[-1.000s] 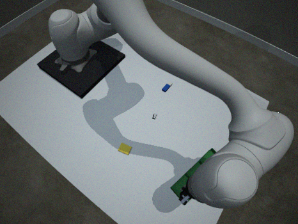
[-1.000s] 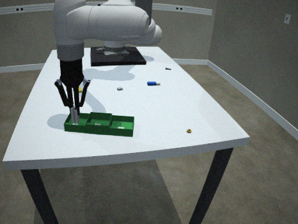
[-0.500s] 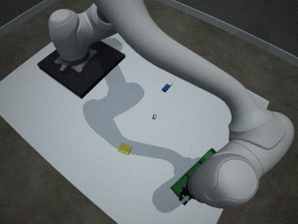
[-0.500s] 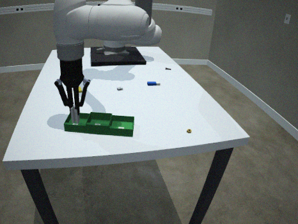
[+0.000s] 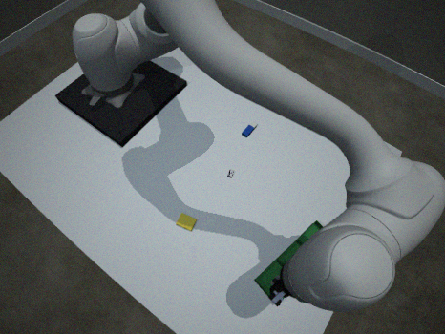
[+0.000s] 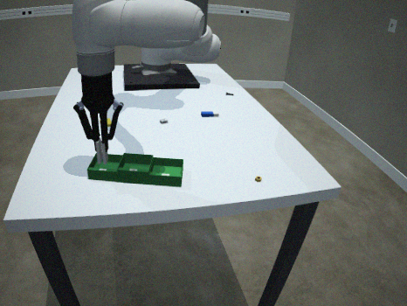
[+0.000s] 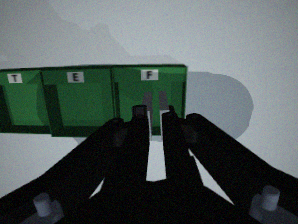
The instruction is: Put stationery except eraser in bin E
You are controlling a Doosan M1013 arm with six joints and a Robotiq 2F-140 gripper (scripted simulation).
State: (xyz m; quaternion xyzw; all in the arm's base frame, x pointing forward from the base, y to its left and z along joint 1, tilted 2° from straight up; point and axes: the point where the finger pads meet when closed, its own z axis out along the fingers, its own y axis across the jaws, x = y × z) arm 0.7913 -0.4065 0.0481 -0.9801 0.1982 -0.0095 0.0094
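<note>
My gripper is now 40 mm short of the green bin tray, 80 mm to the right of it and 50 mm above it. Also, from my hand: flat yellow block 300 mm behind, 60 mm to the left, 60 mm below; then yellow nut 180 mm ahead, 390 mm to the left, 60 mm below; then white pencil sharpener 240 mm behind, 260 mm to the left, 60 mm below.
</note>
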